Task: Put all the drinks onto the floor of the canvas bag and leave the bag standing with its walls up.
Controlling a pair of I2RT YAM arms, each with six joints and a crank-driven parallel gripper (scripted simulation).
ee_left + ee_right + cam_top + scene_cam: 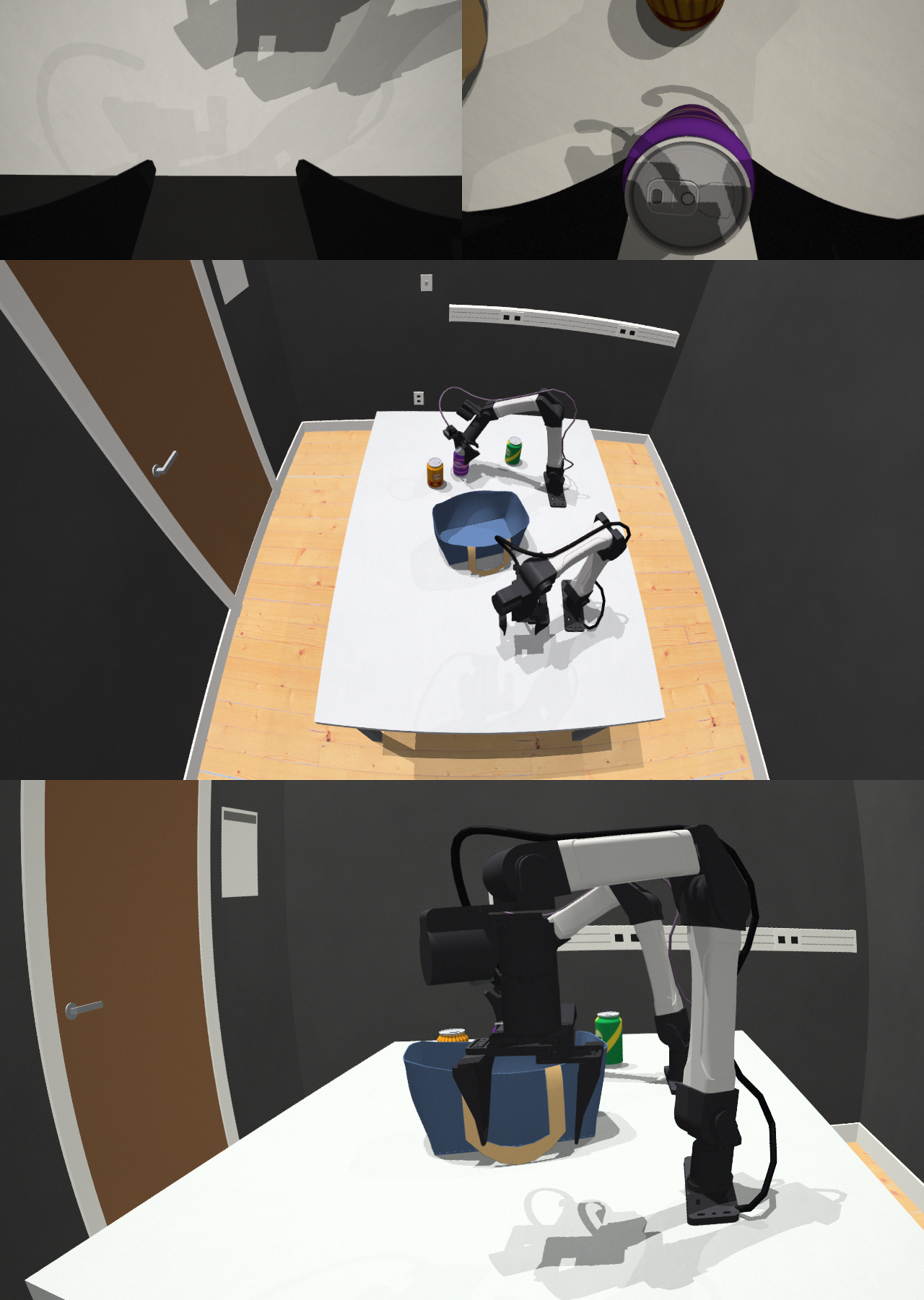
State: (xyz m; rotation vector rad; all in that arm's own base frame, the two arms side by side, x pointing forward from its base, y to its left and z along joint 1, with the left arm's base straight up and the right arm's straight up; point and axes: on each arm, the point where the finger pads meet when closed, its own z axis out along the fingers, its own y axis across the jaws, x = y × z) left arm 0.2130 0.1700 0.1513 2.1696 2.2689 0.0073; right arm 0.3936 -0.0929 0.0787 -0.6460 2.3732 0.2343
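Now: the purple can 20 mm below my right hand. From my right hand the other things lie so: green can (220 mm behind, 80 mm to the right, 20 mm below); then orange can (100 mm ahead, 70 mm to the left, 20 mm below).
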